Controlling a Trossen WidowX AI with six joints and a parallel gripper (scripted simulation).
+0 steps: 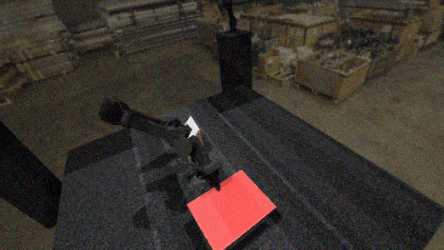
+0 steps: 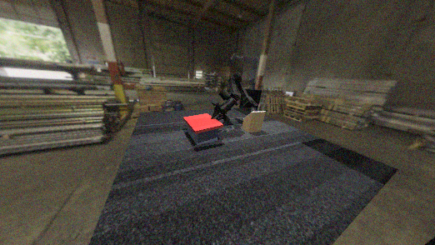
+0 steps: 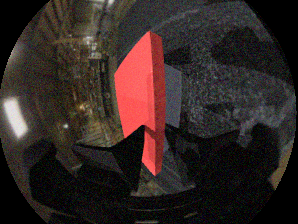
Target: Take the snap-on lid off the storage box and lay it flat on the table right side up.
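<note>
Right now the lid is 80 mm ahead of my gripper tip. Round my gripper tip: storage box (80 mm ahead, 50 mm below).
</note>
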